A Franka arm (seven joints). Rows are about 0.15 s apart.
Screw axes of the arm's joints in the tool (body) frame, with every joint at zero. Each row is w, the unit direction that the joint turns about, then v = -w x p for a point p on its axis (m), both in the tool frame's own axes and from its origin. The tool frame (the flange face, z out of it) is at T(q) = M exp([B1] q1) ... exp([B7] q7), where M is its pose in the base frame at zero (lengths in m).
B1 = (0, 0, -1, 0.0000, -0.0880, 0.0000)
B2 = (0, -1, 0, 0.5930, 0.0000, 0.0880)
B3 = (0, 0, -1, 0.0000, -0.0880, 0.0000)
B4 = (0, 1, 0, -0.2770, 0.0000, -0.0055)
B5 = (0, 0, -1, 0.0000, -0.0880, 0.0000)
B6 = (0, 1, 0, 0.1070, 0.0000, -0.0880)
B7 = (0, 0, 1, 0.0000, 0.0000, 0.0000)
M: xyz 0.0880 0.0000 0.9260 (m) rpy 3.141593 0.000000 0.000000 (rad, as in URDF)
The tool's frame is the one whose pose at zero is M.
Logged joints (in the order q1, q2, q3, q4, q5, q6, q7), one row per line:
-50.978, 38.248, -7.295, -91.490, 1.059, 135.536, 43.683
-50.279, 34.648, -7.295, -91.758, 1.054, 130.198, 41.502
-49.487, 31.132, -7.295, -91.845, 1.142, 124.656, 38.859
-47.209, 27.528, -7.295, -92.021, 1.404, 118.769, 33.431
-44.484, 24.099, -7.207, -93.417, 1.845, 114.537, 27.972
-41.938, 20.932, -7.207, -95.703, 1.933, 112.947, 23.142
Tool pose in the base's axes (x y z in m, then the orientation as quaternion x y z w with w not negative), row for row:
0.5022, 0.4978, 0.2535, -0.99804, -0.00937, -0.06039, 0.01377
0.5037, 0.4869, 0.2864, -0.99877, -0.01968, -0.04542, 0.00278
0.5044, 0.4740, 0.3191, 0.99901, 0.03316, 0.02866, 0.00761
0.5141, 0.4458, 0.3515, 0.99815, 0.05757, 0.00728, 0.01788
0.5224, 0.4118, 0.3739, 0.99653, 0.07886, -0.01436, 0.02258
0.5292, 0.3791, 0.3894, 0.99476, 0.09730, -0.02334, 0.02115
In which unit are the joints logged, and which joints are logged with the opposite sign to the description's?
The joints are logged in degrees. Opposite sign: q1.
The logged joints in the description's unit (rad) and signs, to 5 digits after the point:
0.88973, 0.66755, -0.12732, -1.59680, 0.01848, 2.36555, 0.76241
0.87753, 0.60472, -0.12732, -1.60148, 0.01840, 2.27238, 0.72435
0.86371, 0.54336, -0.12732, -1.60300, 0.01993, 2.17566, 0.67822
0.82395, 0.48045, -0.12732, -1.60607, 0.02450, 2.07291, 0.58348
0.77639, 0.42061, -0.12579, -1.63043, 0.03220, 1.99905, 0.48820
0.73196, 0.36533, -0.12579, -1.67033, 0.03374, 1.97130, 0.40390

